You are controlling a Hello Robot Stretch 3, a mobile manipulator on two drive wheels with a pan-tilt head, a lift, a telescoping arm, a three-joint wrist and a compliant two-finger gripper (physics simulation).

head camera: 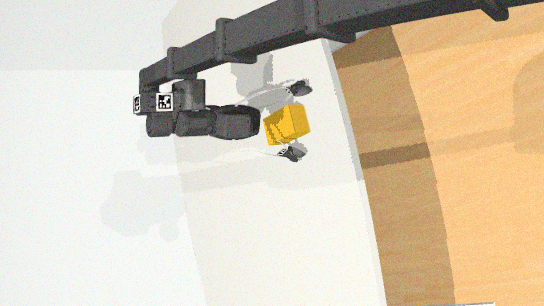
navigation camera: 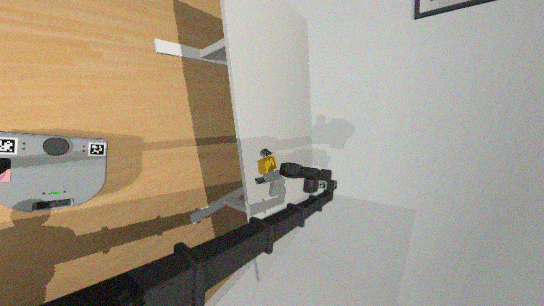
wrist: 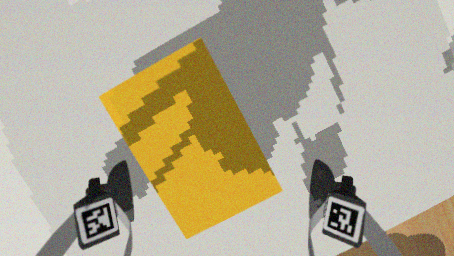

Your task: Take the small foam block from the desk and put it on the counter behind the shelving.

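Where they show: gripper, fingertip midpoint: (head camera: 305, 121) (navigation camera: 258, 165) (wrist: 221, 180); robot's base at its link origin: (navigation camera: 56, 145).
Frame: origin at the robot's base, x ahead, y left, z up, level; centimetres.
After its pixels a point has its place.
Observation:
The small foam block (head camera: 286, 124) @(x -1.5, y -65.2, z 76.5 cm) (navigation camera: 267, 164) @(x -1.1, y -64.9, z 76.5 cm) (wrist: 200, 150) @(x -1.7, y -67.6, z 76.5 cm) is yellow and box-shaped. It lies on the white desk (head camera: 250, 225) @(x 23.9, y -85.7, z 72.0 cm) (navigation camera: 270, 75) @(x 43.6, y -67.5, z 72.0 cm) (wrist: 400, 100) @(x -15.9, y -67.3, z 72.0 cm), near the long edge on the wooden floor's side. My gripper (head camera: 298, 120) @(x -2.1, y -64.0, z 72.0 cm) (navigation camera: 263, 166) @(x -2.1, y -64.0, z 72.0 cm) (wrist: 221, 180) @(x -2.1, y -64.0, z 72.0 cm) is open over the desk, with one finger to each side of the block. In the wrist view the block is turned at an angle, its near end between the fingertips and closer to the left one. Gaps show at both sides. The counter and the shelving do not show in these views.
My arm (head camera: 270, 30) @(x -9.4, y -31.4, z 107.2 cm) (navigation camera: 225, 260) @(x -9.6, y -15.4, z 107.4 cm) reaches across the desk. The wooden floor (head camera: 490, 200) @(x 24.8, y -45.0, z 0.1 cm) (navigation camera: 100, 90) @(x 30.3, y -14.3, z 0.0 cm) lies beyond the desk edge, with white desk legs (navigation camera: 170, 48) and my grey base (navigation camera: 70, 172) @(x -10.6, y -4.6, z 16.0 cm). A pale wall (navigation camera: 450, 125) @(x 27.7, y -129.1, z 154.0 cm) with a dark picture frame (navigation camera: 417, 10) @(x 85.8, y -108.4, z 134.6 cm) stands behind the desk.

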